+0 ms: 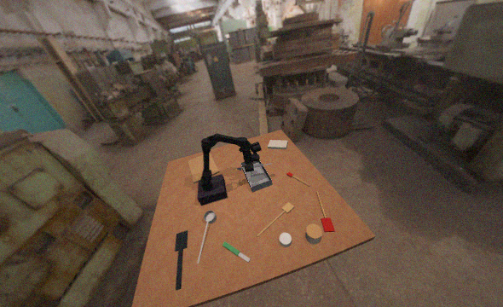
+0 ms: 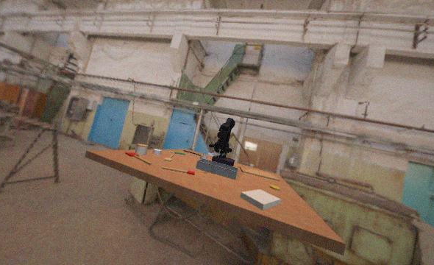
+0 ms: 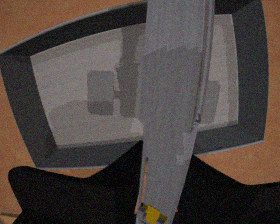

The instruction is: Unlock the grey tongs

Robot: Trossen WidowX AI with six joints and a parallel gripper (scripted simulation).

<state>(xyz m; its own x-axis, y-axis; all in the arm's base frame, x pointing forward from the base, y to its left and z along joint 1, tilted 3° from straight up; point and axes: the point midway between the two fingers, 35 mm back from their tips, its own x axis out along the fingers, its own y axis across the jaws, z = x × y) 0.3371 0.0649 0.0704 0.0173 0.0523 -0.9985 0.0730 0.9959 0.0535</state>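
My gripper tip is 7 cm above the roasting tin, 3 cm to the right of it and 3 cm short of it. From my gripper tip the other things lie so: yellow disc: 45 cm to the left, 9 cm below, 4 cm behind; red-tipped stick: 32 cm ahead, 9 cm to the right, 9 cm below; yellow lock: 4 cm above, 3 cm behind.
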